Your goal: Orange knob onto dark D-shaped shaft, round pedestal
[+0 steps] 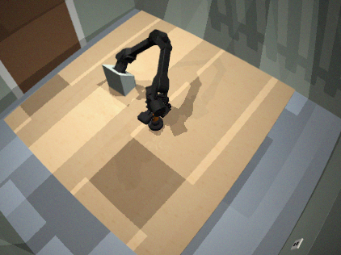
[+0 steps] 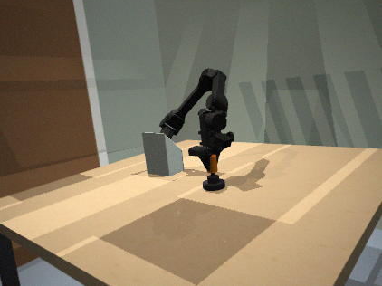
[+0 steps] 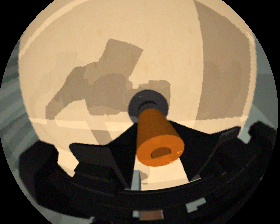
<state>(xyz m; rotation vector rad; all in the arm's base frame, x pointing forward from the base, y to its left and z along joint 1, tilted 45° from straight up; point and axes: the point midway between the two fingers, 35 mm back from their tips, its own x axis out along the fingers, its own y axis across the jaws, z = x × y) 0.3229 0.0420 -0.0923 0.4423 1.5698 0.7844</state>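
The orange knob is 20 mm above my gripper tip. From my gripper tip the other things lie so: dark round pedestal 40 mm below.
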